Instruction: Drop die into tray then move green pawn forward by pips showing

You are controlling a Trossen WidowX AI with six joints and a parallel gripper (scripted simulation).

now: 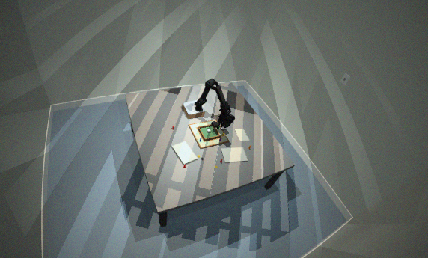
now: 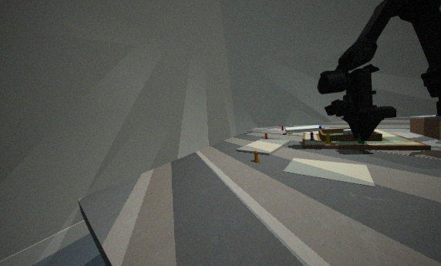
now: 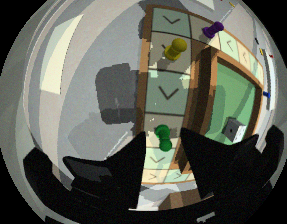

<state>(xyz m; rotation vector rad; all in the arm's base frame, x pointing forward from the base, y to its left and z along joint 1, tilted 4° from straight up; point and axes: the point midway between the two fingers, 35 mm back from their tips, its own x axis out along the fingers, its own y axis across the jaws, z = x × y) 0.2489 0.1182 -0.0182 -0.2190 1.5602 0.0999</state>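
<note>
The yellow pawn is 8 cm ahead of my gripper tip. The rest, counted from my gripper tip: green pawn (right at my gripper tip); then grey die (1 cm ahead, 11 cm to the right); then purple pawn (13 cm ahead, 4 cm to the right).
</note>
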